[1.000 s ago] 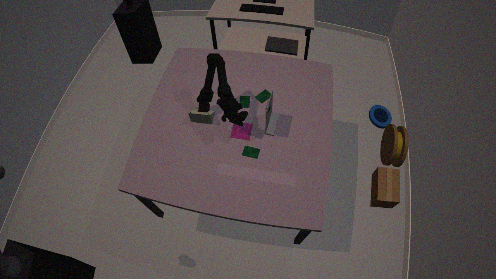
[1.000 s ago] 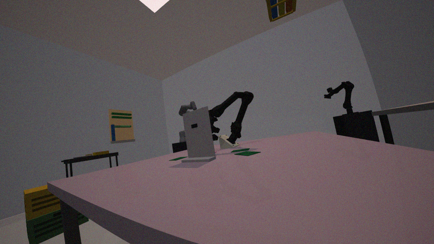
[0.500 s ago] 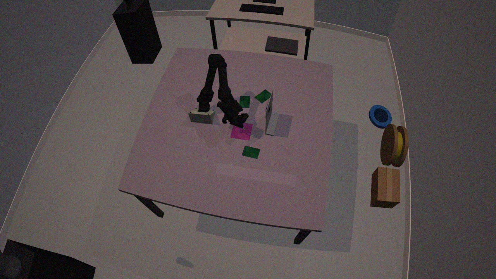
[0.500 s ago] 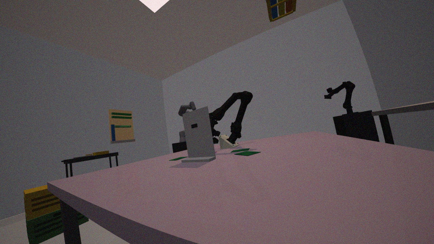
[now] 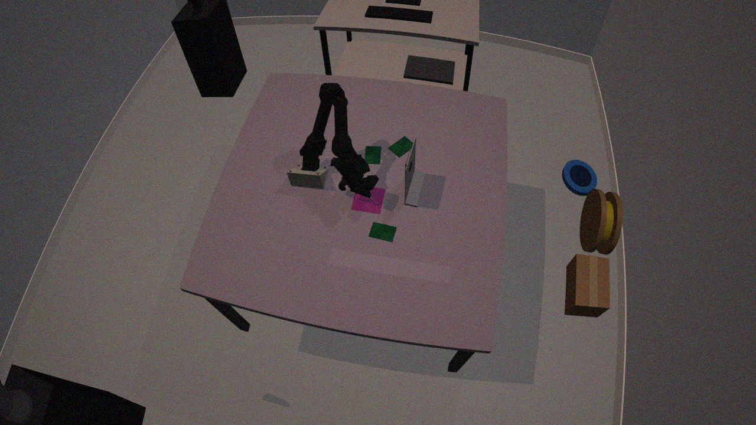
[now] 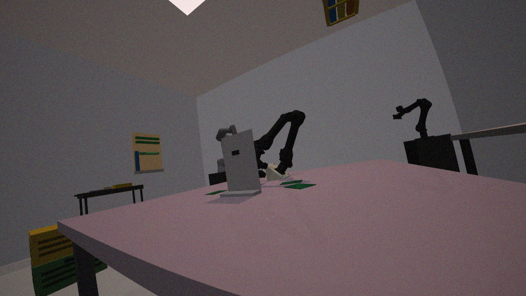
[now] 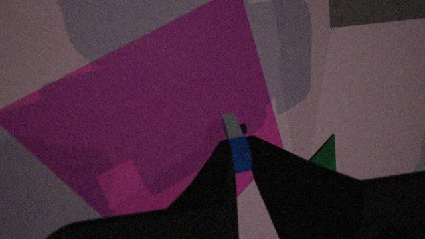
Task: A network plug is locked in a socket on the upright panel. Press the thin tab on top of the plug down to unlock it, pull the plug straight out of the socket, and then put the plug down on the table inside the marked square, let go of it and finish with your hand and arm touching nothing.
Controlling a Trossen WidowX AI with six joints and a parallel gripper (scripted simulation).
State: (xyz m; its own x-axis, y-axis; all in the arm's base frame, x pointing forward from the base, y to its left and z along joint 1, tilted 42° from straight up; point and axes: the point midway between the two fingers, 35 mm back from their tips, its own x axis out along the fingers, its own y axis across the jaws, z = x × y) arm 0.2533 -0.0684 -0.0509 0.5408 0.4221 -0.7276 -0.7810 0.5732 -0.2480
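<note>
My gripper tip is 2 cm above the magenta marked square and 1 cm past it. From my gripper tip the other things lie so: panel: 16 cm ahead, 8 cm to the left, 8 cm above; then network plug: right at my gripper tip.
</note>
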